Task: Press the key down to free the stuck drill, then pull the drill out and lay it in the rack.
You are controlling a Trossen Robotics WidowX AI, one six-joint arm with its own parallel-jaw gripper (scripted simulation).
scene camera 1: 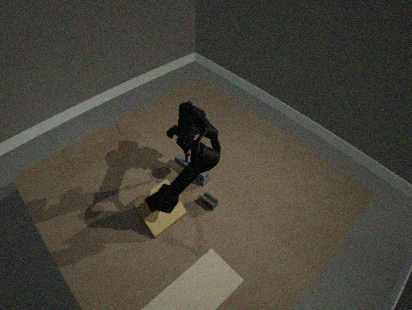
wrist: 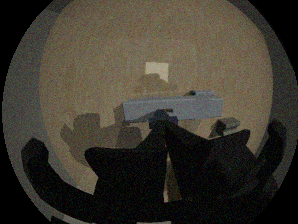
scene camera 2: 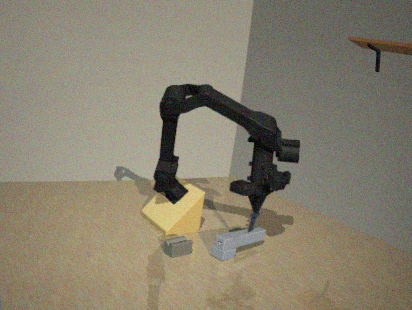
Labels:
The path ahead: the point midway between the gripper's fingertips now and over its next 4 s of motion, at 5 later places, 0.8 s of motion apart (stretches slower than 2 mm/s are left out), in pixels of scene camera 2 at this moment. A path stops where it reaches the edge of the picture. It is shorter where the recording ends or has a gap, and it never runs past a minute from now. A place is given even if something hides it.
My gripper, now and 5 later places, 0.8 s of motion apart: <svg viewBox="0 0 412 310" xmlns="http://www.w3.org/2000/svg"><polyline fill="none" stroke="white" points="255,213 255,214 250,216 246,216 213,238 210,243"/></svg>

